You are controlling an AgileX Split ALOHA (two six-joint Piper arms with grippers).
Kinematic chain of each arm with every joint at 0, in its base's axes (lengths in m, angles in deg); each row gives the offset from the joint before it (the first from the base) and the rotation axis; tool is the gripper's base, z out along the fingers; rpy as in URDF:
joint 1: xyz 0 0 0.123 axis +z
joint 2: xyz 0 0 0 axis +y
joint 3: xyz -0.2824 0 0.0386 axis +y
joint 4: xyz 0.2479 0 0.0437 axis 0.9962 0 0.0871
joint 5: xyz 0 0 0 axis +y
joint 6: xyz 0.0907 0 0.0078 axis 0.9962 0 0.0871
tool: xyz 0 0 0 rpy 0 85 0
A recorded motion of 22 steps. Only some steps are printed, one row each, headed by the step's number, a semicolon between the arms.
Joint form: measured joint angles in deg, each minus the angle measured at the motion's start. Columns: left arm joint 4, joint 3, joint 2, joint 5, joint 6, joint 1; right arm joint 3, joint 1, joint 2, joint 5, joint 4, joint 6.
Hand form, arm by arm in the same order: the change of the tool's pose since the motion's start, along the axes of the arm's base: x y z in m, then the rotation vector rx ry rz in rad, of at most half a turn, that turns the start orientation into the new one. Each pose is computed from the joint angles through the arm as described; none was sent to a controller.
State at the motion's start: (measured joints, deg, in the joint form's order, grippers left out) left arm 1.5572 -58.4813 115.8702 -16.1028 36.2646 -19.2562; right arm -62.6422 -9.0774 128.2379 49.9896 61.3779 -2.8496
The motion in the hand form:
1: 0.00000 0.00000 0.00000 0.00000 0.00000 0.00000; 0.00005 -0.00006 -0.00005 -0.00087 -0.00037 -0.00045
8: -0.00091 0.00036 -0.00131 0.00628 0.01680 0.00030; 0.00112 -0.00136 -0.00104 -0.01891 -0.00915 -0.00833
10: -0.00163 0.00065 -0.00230 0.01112 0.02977 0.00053; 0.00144 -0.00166 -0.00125 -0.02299 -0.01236 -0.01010
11: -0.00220 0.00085 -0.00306 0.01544 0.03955 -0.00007; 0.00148 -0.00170 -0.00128 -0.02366 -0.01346 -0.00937
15: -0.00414 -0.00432 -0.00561 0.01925 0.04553 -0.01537; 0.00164 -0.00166 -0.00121 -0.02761 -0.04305 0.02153
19: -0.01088 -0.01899 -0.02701 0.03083 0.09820 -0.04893; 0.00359 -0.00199 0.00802 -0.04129 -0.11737 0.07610
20: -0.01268 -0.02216 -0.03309 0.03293 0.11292 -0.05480; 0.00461 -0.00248 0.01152 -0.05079 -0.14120 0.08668
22: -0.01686 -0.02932 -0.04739 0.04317 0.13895 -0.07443; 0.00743 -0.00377 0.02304 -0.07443 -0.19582 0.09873
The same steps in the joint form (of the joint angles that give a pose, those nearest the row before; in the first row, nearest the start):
1: 0.00 0.00 0.00 0.00 0.00 0.00; 0.00 0.00 0.00 -0.06 0.00 0.00
8: 0.00 0.00 0.00 1.03 0.00 0.00; 0.00 0.00 0.00 -1.29 0.00 -0.11
10: 0.00 0.00 0.00 1.82 0.00 0.00; 0.00 0.00 0.00 -1.59 0.06 -0.22
11: 0.06 0.00 0.00 2.43 0.00 0.00; 0.00 0.00 0.00 -1.63 0.06 -0.29
15: 0.17 0.00 0.36 2.47 0.00 -0.79; 0.00 0.00 0.00 -1.65 0.22 -2.86
19: 0.24 0.00 3.44 2.45 -0.71 -3.10; 0.00 0.00 -1.52 -1.67 0.22 -7.07
20: 0.24 0.00 4.32 2.39 -0.99 -3.62; 0.00 0.00 -2.13 -2.02 0.22 -8.08
22: 0.24 0.00 6.48 1.83 -1.08 -4.80; 0.00 0.00 -4.10 -2.90 0.22 -9.53

